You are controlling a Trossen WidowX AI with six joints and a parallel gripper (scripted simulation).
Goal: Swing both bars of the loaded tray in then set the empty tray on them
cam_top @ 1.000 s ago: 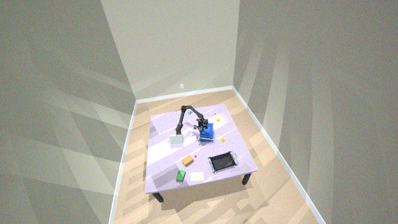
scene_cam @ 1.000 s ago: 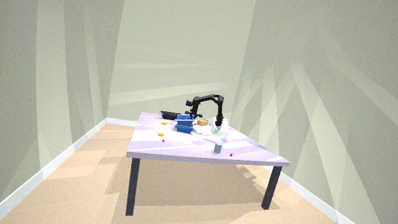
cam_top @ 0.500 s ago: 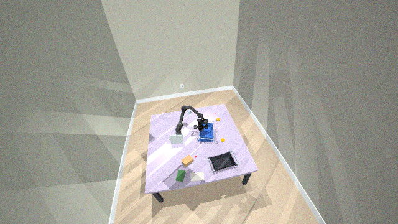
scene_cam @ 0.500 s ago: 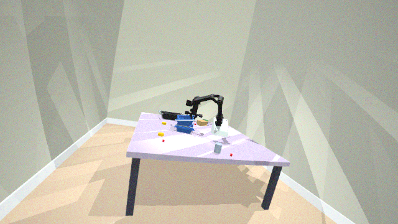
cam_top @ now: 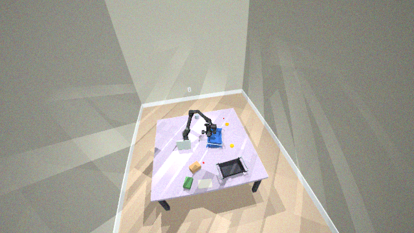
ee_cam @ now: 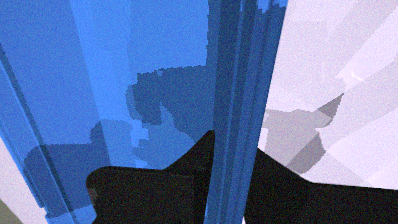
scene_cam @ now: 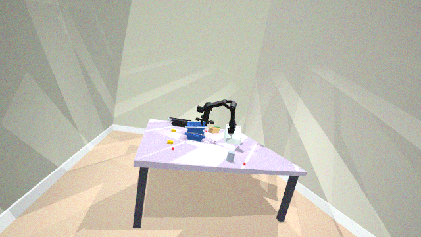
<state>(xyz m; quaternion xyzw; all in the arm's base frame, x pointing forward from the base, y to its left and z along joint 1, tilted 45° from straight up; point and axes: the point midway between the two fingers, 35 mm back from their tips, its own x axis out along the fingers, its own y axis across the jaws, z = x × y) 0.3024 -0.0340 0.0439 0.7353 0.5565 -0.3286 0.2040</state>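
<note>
My gripper tip is now 70 mm short of the blue tray, 20 mm to the left of it and 20 mm below it. The rest, counted from my gripper tip: white slab (580 mm to the right, 180 mm behind, 100 mm below); orange block (360 mm to the right, 260 mm behind, 70 mm below); grey cylinder (520 mm to the left, 90 mm behind, 70 mm below).
</note>
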